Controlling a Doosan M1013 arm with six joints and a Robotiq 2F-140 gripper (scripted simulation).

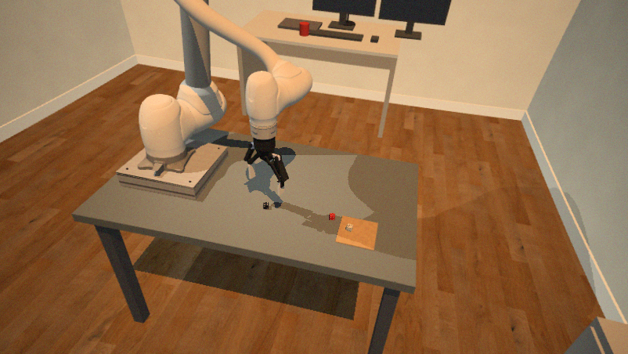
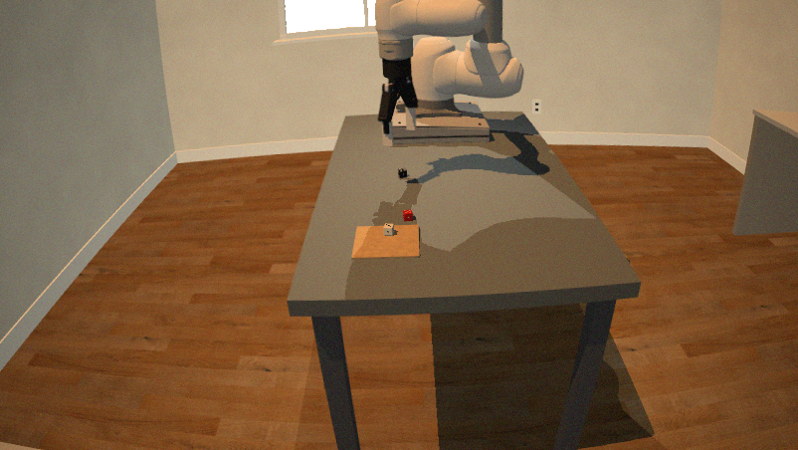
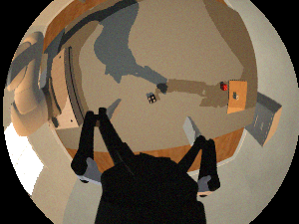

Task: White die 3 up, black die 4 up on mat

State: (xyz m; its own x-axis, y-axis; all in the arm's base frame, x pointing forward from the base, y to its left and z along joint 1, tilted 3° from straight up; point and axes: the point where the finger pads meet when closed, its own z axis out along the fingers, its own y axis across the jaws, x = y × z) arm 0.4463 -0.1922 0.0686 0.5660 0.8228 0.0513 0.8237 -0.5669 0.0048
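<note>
Right now the black die is 1 cm behind my hand and 12 cm below it. From my hand the other things lie so: white die: 32 cm ahead, 9 cm to the right, 11 cm below; orange mat: 35 cm ahead, 10 cm to the right, 13 cm below; red die: 26 cm ahead, 3 cm to the right, 12 cm below.
</note>
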